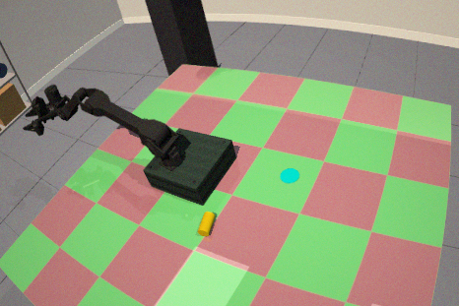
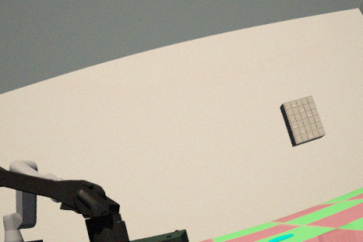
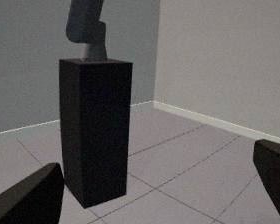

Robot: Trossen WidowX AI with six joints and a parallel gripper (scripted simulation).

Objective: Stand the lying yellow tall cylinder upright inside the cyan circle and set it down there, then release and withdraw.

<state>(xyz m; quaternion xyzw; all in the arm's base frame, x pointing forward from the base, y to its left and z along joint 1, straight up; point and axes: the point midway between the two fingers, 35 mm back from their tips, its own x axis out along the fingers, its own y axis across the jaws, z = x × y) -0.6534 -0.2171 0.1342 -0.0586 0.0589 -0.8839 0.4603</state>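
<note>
Now: gripper tip 88 cm short of the yellow cylinder, 20 cm above it and 14 cm to the right of it. From my gripper tip the other things lie so: cyan circle: 99 cm ahead, 42 cm to the left, 21 cm below.
</note>
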